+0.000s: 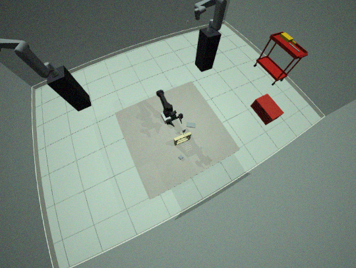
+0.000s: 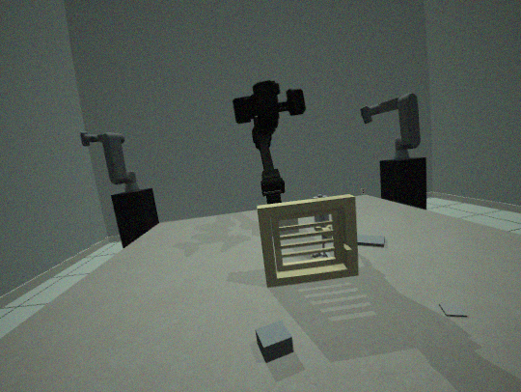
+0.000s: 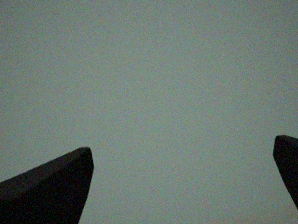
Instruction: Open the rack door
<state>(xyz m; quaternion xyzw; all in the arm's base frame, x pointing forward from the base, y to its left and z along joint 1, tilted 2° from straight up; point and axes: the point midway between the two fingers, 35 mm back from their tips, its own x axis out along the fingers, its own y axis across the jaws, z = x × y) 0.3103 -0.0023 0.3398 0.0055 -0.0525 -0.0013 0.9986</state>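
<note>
My gripper tip is 3 cm past the handle, 10 cm to the right of it and 33 cm above it. The rest, counted from my gripper tip: small grey cube (23 cm ahead, 7 cm to the right, 42 cm below).
</note>
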